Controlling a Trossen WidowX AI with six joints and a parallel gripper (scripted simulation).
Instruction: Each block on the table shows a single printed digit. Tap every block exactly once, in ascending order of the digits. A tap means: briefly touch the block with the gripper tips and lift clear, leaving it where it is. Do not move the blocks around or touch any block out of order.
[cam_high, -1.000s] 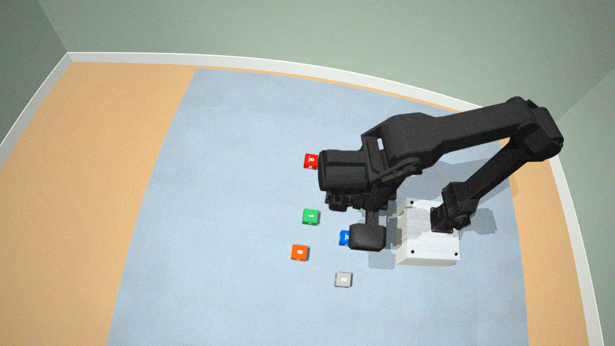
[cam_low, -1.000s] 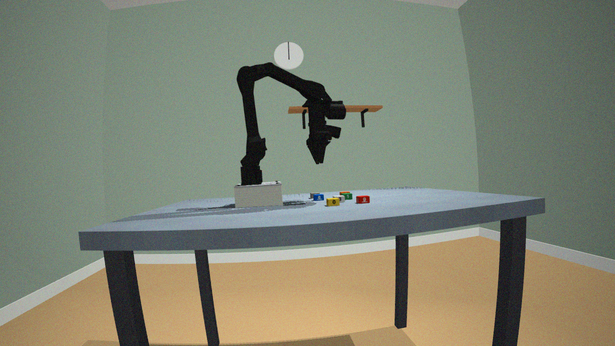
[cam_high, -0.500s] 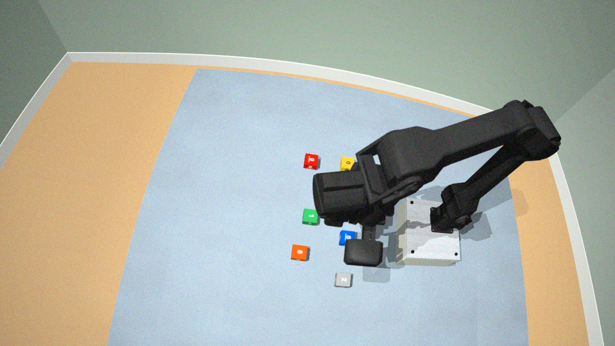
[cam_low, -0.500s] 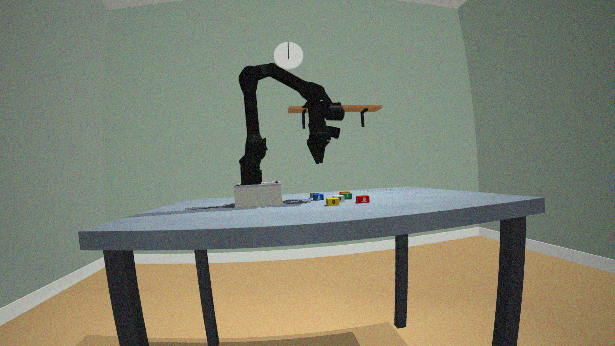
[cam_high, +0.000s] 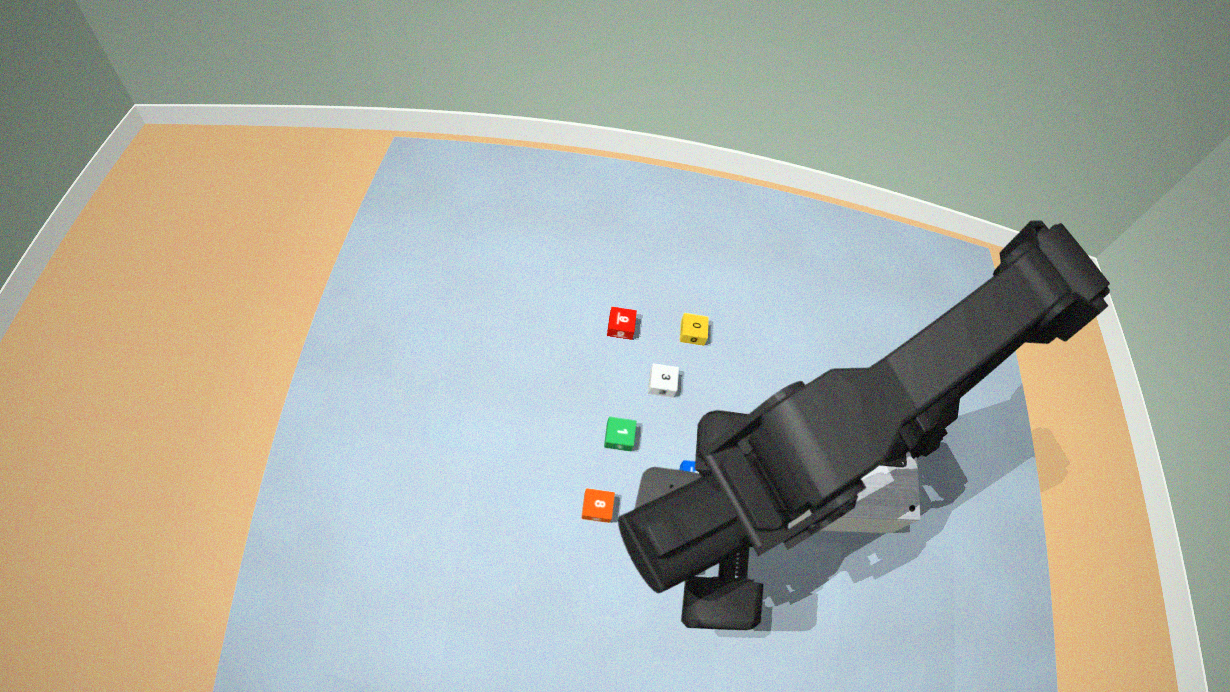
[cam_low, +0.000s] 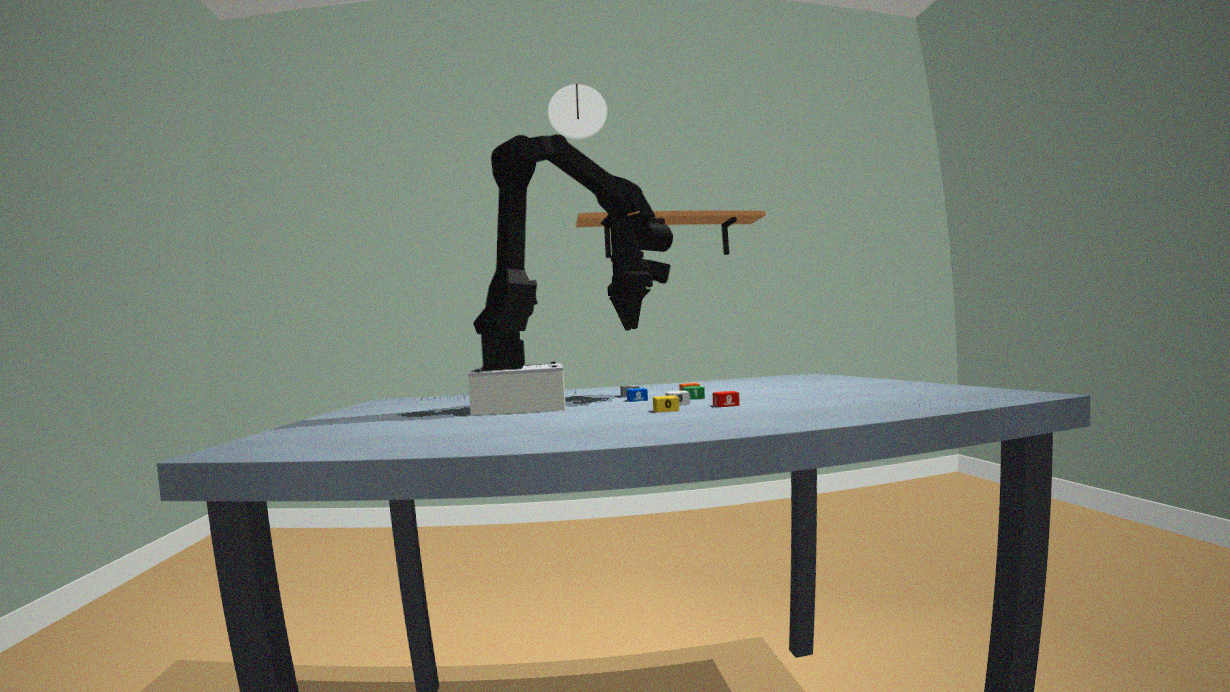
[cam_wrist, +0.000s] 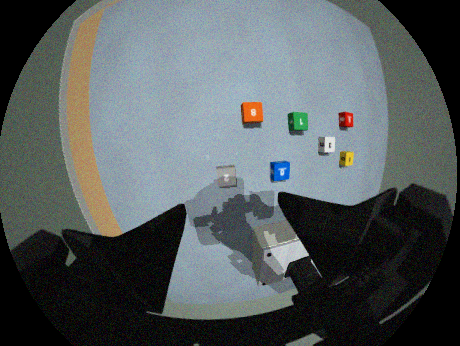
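Now: gripper tip 30 cm to the left of the yellow block and 12 cm above it. Round my gripper tip: blue block: 12 cm below, 10 cm to the right, 1 cm behind; orange block: 12 cm below, 10 cm ahead, 5 cm to the right; grey block: 12 cm below, 1 cm behind.
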